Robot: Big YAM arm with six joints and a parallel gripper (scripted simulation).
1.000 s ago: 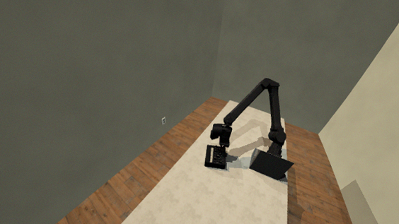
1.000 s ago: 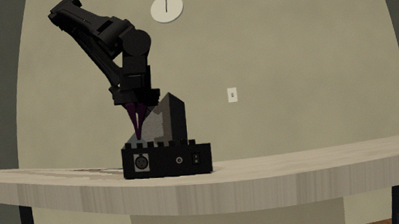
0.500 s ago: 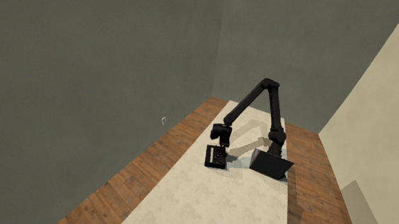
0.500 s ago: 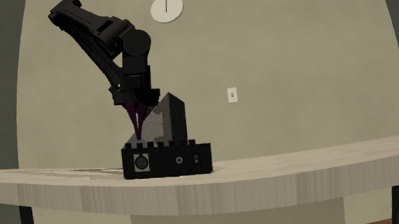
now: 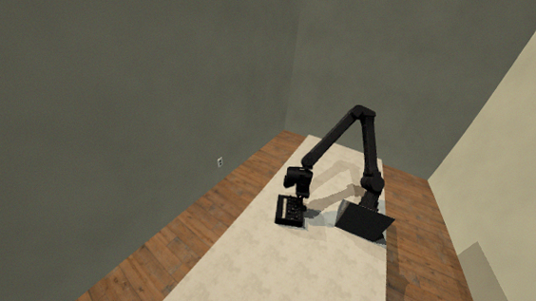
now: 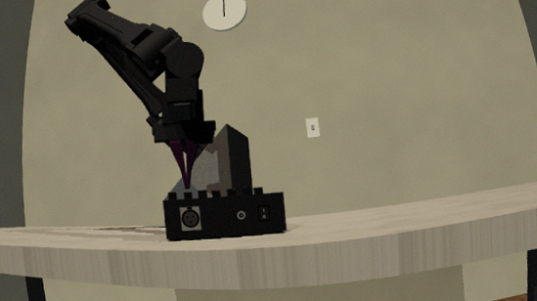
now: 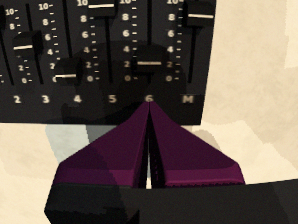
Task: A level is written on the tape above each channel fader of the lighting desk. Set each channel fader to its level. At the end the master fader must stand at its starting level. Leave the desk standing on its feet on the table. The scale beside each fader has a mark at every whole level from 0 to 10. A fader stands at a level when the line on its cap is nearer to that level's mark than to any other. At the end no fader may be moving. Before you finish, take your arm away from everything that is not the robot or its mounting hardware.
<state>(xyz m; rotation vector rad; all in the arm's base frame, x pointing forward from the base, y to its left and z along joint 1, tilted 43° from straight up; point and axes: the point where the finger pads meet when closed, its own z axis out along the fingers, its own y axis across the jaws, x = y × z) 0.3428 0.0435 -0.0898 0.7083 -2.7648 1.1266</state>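
The channel 6 fader lies 2 cm ahead of my hand, 1 cm to the left of it and 2 cm below it. Round my hand: master fader: 6 cm ahead, 2 cm below; then channel 5 fader: 4 cm ahead, 4 cm to the left, 2 cm below; then channel 4 fader: 5 cm to the left, 2 cm below.
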